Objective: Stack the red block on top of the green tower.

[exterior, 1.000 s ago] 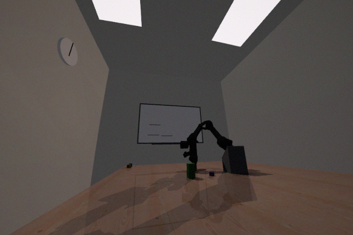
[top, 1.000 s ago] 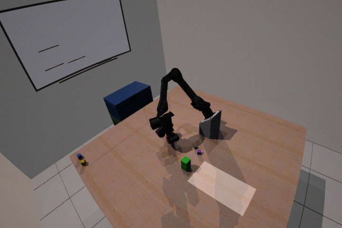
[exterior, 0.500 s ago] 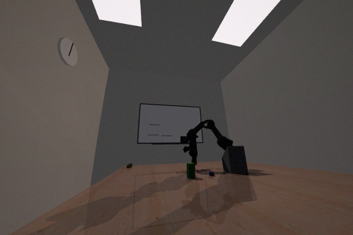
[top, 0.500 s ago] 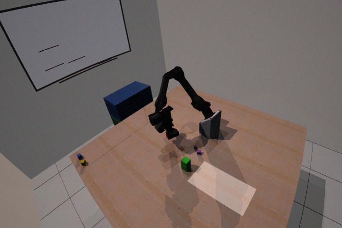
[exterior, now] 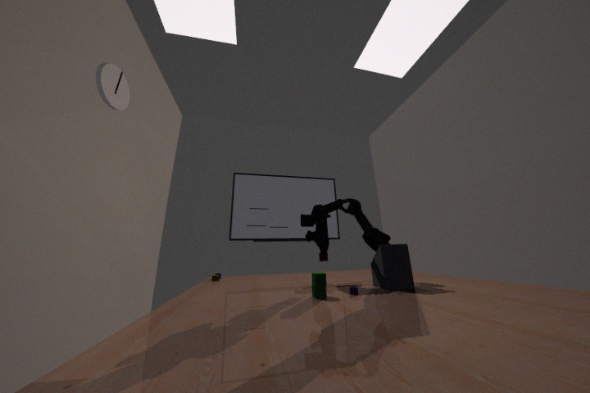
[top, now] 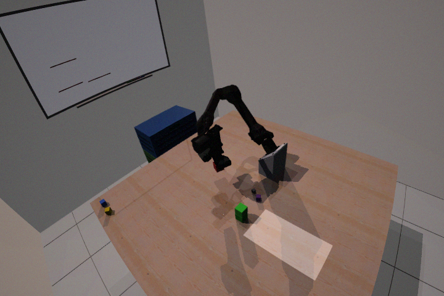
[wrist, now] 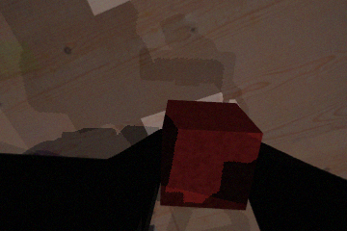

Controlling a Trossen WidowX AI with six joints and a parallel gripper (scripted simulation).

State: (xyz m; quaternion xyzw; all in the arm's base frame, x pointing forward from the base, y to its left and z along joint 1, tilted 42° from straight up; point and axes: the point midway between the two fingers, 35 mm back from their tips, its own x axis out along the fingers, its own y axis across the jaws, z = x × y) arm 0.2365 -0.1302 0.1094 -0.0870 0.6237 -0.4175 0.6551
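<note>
Now: gripper tip 22 cm to the right of the purple block, 10 cm above it and 1 cm past it. The rest, counted from my gripper tip: yellow block (51 cm ahead, 36 cm to the right, 10 cm below); then small dark block (17 cm to the left, 10 cm below, 4 cm behind); then red block (1 cm above).
</note>
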